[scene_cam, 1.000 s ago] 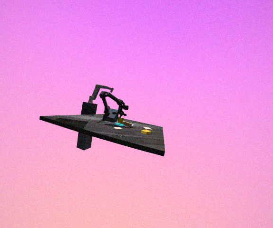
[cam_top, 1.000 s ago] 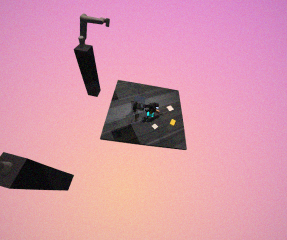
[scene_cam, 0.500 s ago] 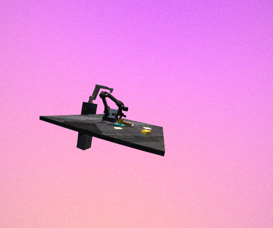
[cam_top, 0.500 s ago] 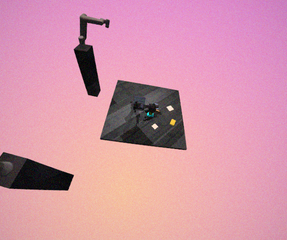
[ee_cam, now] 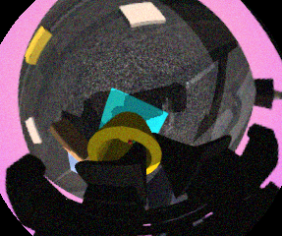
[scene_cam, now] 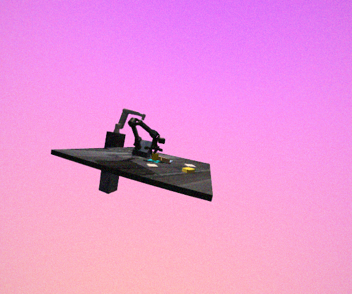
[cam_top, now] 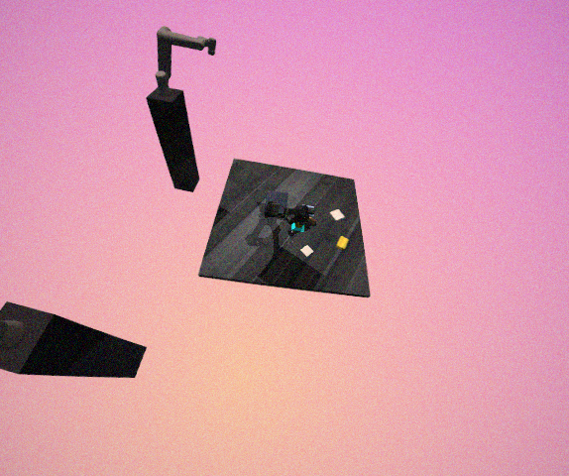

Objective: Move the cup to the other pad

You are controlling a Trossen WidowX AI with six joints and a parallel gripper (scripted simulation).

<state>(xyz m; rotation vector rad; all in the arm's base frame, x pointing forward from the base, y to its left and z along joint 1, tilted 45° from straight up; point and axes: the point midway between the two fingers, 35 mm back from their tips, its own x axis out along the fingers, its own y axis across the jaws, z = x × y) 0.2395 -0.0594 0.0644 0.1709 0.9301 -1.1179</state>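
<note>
My gripper tip is 20 mm short of the cup and 20 mm to the right of it. The rest, counted from my gripper tip: cyan pad 20 mm ahead, 20 mm to the left, 50 mm below; then pale blue patch 100 mm ahead, 210 mm to the left, 50 mm below; then brown block 60 mm ahead, 120 mm to the left, 30 mm below.
</note>
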